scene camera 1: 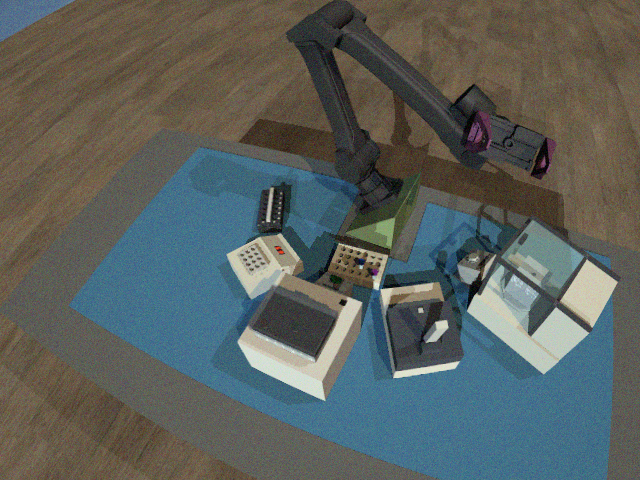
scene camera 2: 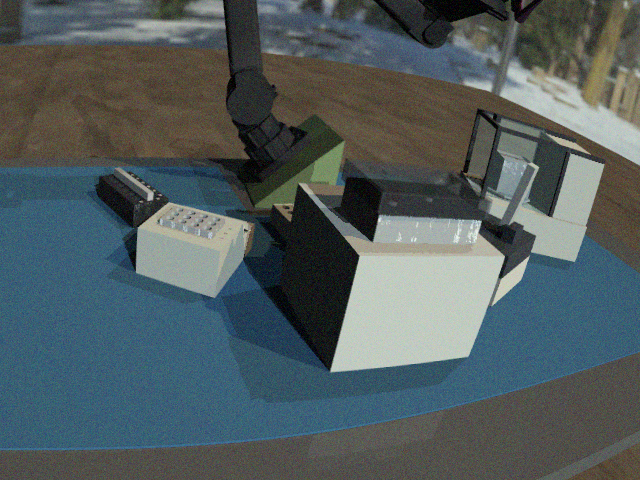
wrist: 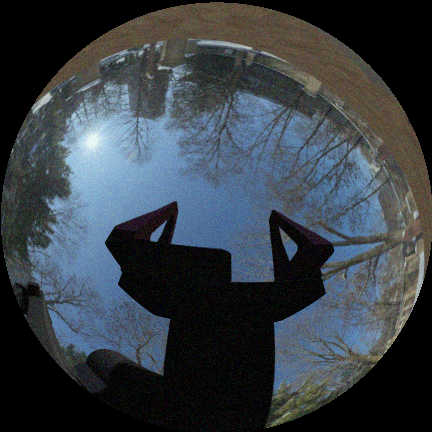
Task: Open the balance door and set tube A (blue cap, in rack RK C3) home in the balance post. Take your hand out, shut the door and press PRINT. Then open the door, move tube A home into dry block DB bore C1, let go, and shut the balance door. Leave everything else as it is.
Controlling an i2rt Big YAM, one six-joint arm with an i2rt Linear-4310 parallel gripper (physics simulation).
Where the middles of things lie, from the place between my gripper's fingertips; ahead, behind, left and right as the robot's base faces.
Labels:
The glass-box balance point(scene camera 1: 542, 295) is 370 mm below my hand, 180 mm to the left of it and 60 mm behind it. The rest, counted from my hand: large box with dark lid point(scene camera 2: 390, 269): 390 mm below, 290 mm to the right, 190 mm ahead.

